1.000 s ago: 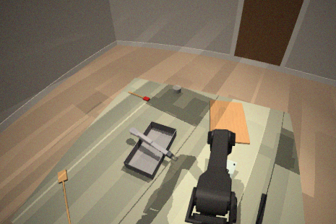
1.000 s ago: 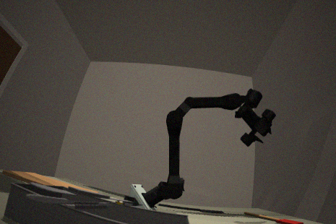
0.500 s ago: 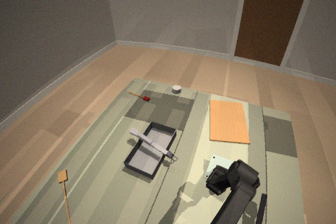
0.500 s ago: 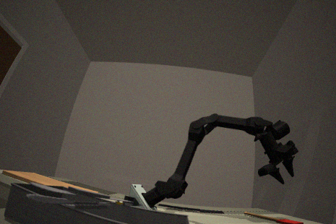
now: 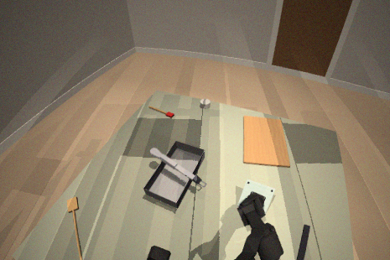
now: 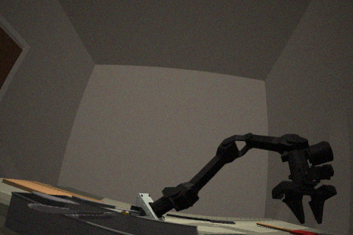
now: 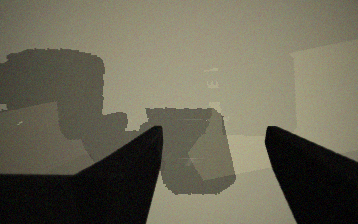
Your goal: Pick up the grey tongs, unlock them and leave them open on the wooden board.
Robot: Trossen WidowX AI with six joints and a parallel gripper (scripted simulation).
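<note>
Right now the roasting tin is 42 cm to the right of my gripper tip, 16 cm ahead of it and 3 cm below it. Round my gripper tip: dark bar 46 cm behind, 26 cm to the right, 6 cm below; wooden board 84 cm to the right, 15 cm behind, 6 cm below.
</note>
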